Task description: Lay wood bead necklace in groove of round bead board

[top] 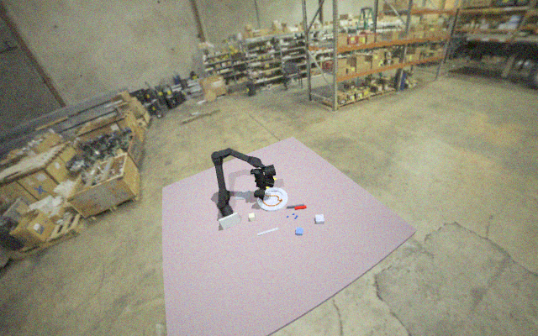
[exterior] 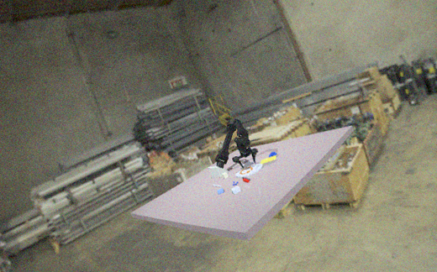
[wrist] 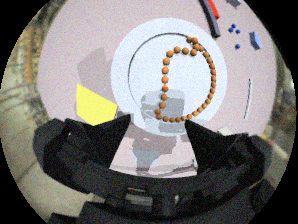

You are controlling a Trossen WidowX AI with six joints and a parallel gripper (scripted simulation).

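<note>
The yellow sheet lies 130 mm to the left of my gripper tip, 70 mm ahead of it and 20 mm below it. Round my gripper tip: cream cube 140 mm to the right, 120 mm behind; red-handled tool 190 mm to the right, 160 mm ahead, 10 mm below; grey plate 130 mm behind, 90 mm to the left, 20 mm below.
</note>
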